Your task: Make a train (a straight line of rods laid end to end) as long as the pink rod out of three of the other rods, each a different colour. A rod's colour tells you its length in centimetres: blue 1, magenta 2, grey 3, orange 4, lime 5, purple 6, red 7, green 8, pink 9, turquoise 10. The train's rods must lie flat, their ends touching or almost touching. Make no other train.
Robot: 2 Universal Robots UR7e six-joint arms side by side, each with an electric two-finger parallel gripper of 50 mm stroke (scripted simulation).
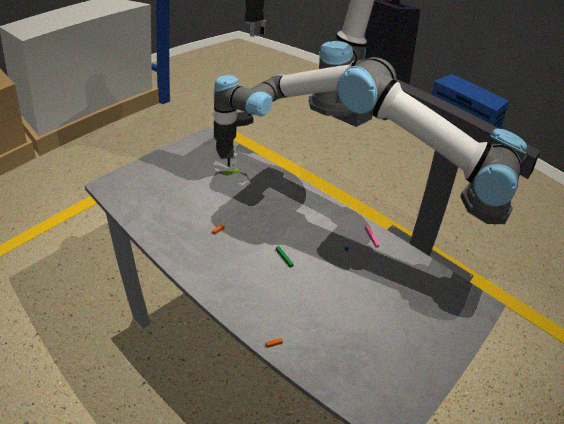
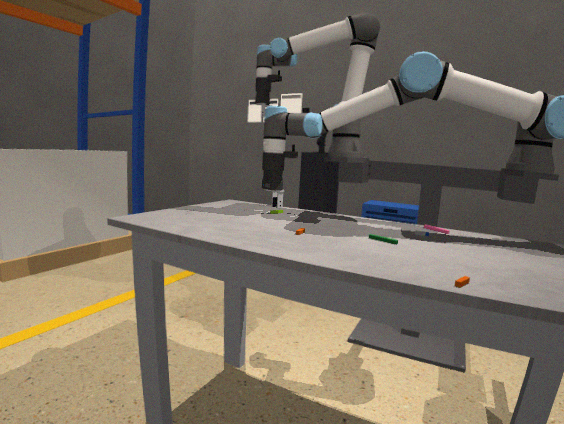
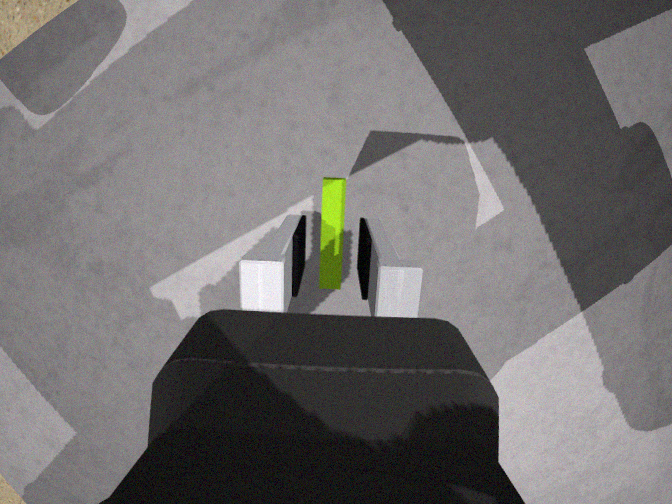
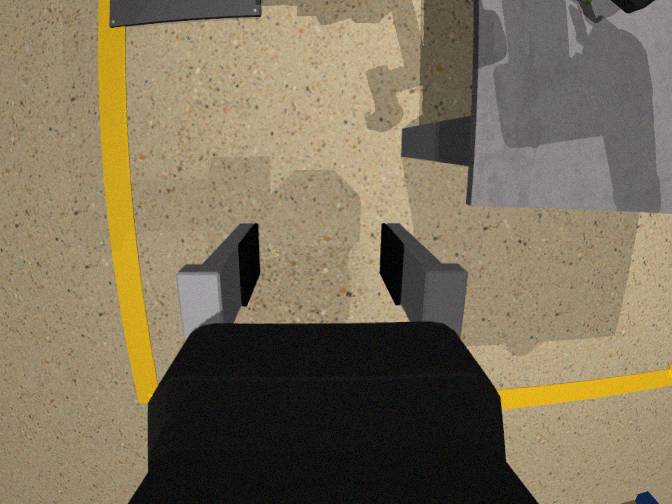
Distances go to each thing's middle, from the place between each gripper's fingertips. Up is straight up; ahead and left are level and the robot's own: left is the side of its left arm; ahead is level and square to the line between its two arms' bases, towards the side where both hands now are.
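My right gripper is 40 cm above the lime rod (image 3: 334, 189), and I see that the gripper is also 34 cm to the right of the rod and 33 cm short of it.
As for my left hand (image 2: 276, 207), the rod is 3 cm below it.
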